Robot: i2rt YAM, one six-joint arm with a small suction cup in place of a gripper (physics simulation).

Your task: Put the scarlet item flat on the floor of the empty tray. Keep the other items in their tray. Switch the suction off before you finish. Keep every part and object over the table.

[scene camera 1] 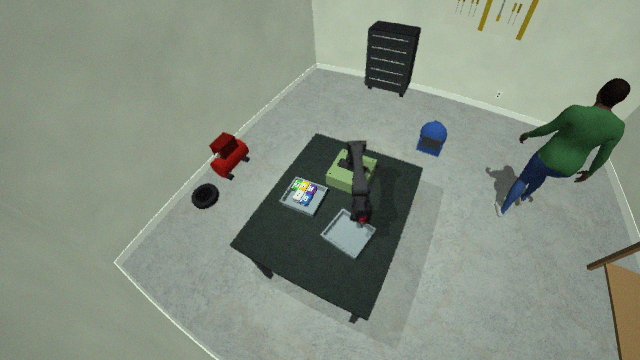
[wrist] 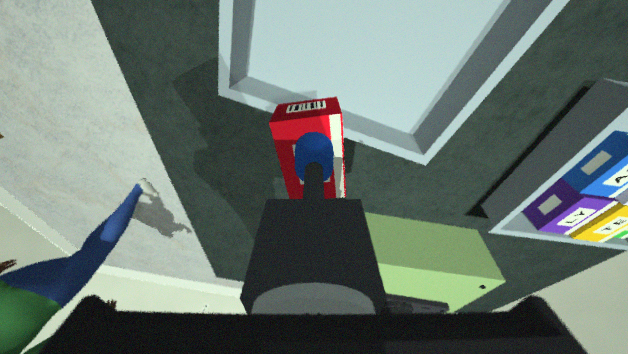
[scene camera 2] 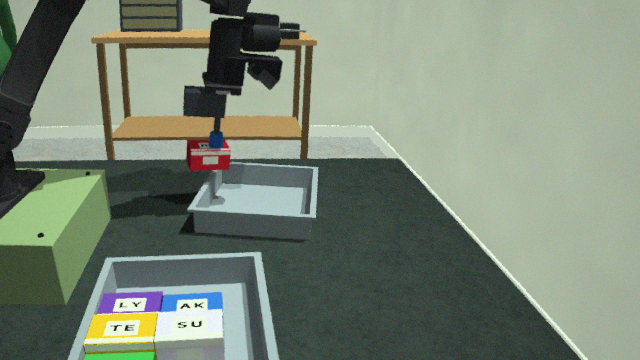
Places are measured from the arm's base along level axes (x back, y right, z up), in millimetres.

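Where they show: hand, its tool point: (wrist: 313,144) (scene camera 2: 214,150); arm's base, origin of its link: (scene camera 1: 352,167) (wrist: 392,301) (scene camera 2: 0,199).
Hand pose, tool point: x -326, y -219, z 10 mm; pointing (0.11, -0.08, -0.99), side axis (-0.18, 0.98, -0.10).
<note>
Things, the pixels of their centre, and the offset from my tool point. "spot": a spot on its surface instead. Level surfaces: height alone.
- scarlet box, middle of its body: (wrist: 312,151) (scene camera 2: 208,154) (scene camera 1: 361,215) dx +14, dy +0, dz -9 mm
- empty tray, middle of its body: (wrist: 376,8) (scene camera 2: 260,197) (scene camera 1: 348,233) dx -91, dy +29, dz -88 mm
- purple LY box, middle of its body: (scene camera 2: 132,317) (wrist: 565,206) (scene camera 1: 311,190) dx +71, dy +395, dz -89 mm
- blue AK box, middle of its body: (scene camera 2: 193,315) (wrist: 614,165) (scene camera 1: 306,199) dx -6, dy +386, dz -93 mm
- yellow TE box, middle of its body: (scene camera 2: 125,343) (wrist: 598,213) dx +66, dy +448, dz -86 mm
- white SU box, middle of its body: (scene camera 2: 191,339) (scene camera 1: 299,196) dx -11, dy +438, dz -87 mm
- green box, a spot on its surface: (scene camera 2: 120,356) spot: dx +62, dy +479, dz -76 mm
- dark table, height of its surface: dz -113 mm
The scarlet box (scene camera 1: 362,219) (scene camera 2: 209,157) (wrist: 306,125) hangs from my blue suction cup (scene camera 2: 216,140) (wrist: 314,157), roughly level. It is in the air, above the arm-side edge of the empty tray (scene camera 1: 345,240) (scene camera 2: 255,226) (wrist: 370,60); part of it seems to stand outside the rim. The other tray (scene camera 1: 318,197) (scene camera 2: 235,320) (wrist: 540,160) holds a purple LY box (scene camera 2: 131,295), a blue AK box (scene camera 2: 192,297), a yellow TE box (scene camera 2: 100,327), a white SU box (scene camera 2: 165,325) and a green box (scene camera 2: 120,356). The green box is cut off in scene camera 2.
The arm stands on a green block (scene camera 1: 340,175) (scene camera 2: 45,205) (wrist: 430,250) on the dark table (scene camera 1: 290,245) (scene camera 2: 380,260). The table edge runs beside the empty tray in scene camera 1. A person (scene camera 1: 580,140) stands on the floor away from the table.
</note>
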